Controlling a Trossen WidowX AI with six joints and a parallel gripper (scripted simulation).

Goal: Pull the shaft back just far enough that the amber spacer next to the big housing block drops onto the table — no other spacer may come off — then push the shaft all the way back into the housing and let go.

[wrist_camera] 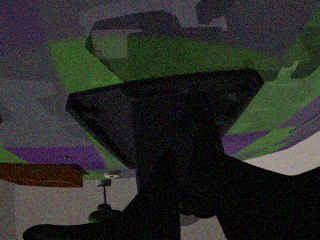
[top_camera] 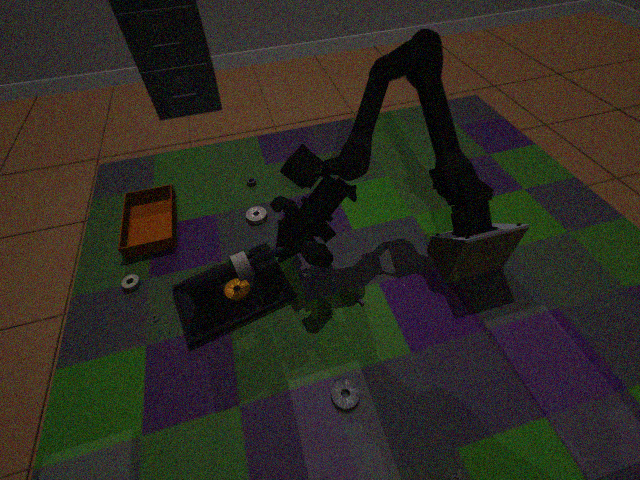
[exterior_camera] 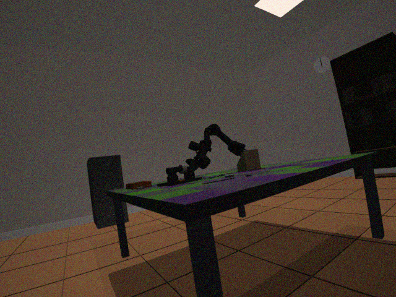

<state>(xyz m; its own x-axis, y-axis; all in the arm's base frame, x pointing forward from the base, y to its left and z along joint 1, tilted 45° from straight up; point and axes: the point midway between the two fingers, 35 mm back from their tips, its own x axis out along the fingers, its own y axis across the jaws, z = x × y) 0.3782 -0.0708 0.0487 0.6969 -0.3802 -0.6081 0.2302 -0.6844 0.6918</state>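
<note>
Now: the dark shaft 6 cm ahead of my gripper tip, 1 cm to the left of it and 3 cm above it. The rest, counted from my gripper tip: small nut: 2 cm ahead, 33 cm to the right, 5 cm below; then amber spacer: 10 cm ahead, 2 cm to the left, 4 cm below; then orange tray: 29 cm ahead, 24 cm to the right, 4 cm below.
</note>
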